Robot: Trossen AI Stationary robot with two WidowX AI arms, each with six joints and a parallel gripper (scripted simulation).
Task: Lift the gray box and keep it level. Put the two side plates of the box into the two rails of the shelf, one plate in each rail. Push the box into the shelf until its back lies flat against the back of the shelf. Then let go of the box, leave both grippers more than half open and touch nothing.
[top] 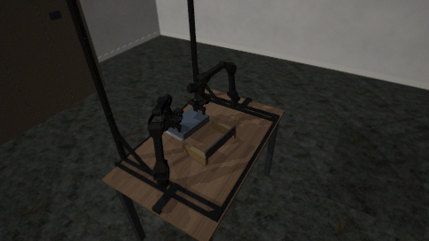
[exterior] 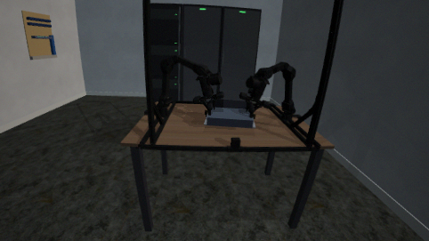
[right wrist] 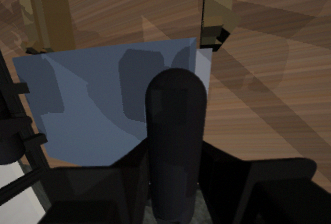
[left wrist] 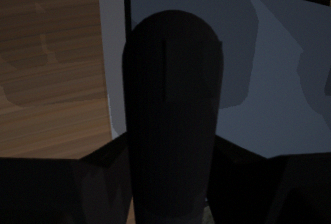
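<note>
The gray box lies 120 mm to the right of my left hand, 40 mm below it and 20 mm behind it. The rest, counted from my left hand: dark bar 280 mm ahead, 170 mm to the right, 80 mm below.
Right now my right hand is 12 cm to the right of the gray box, 5 cm above it and 2 cm short of it. The rest, counted from my right hand: dark bar (32 cm ahead, 8 cm to the left, 8 cm below).
</note>
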